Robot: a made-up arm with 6 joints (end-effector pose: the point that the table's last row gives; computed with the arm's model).
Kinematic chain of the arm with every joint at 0, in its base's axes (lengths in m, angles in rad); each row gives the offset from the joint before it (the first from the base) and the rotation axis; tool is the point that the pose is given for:
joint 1: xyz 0 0 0.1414 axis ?
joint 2: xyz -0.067 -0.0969 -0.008 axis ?
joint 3: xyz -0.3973 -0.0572 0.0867 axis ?
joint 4: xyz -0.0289 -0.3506 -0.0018 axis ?
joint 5: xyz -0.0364 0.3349 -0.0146 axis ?
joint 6: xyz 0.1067 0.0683 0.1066 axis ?
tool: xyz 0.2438 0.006 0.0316
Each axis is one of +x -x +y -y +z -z.
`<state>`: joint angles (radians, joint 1 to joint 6).
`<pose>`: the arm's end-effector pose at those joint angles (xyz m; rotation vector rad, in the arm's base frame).
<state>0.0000 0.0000 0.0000 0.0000 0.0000 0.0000</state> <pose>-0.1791 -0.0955 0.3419 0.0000 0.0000 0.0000</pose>
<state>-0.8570 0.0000 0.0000 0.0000 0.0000 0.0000</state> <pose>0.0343 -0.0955 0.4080 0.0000 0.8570 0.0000</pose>
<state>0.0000 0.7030 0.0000 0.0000 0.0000 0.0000</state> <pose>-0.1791 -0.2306 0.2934 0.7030 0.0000 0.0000</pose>
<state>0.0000 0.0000 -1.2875 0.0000 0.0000 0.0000</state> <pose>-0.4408 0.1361 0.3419 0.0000 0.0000 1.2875</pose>
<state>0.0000 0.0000 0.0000 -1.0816 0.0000 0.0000</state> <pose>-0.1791 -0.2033 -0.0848 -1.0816 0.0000 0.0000</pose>
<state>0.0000 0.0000 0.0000 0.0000 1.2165 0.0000</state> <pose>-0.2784 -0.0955 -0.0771 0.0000 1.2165 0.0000</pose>
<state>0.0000 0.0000 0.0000 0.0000 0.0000 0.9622</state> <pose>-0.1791 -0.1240 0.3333 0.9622 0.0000 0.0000</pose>
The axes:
joint 1: -y
joint 2: +x
joint 3: -z
joint 4: +x
joint 5: +y
joint 6: +x

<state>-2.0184 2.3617 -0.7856 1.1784 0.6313 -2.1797</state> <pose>-0.1076 -0.4625 0.4630 0.5684 0.3981 -0.7483</pose>
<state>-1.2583 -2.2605 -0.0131 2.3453 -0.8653 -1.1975</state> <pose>0.4672 0.6331 0.6879 -1.1460 0.3988 0.1711</pose>
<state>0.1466 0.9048 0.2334 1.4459 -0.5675 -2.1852</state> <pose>-0.3799 -0.9059 -0.0841 0.1903 0.3935 -0.5790</pose>
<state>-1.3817 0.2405 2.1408 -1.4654 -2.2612 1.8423</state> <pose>-0.2545 0.2764 0.4684 0.4547 1.2713 -0.2054</pose>
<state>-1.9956 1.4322 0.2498 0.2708 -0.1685 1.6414</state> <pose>-0.0148 -0.4467 0.3885 1.3089 -0.4171 -2.7220</pose>
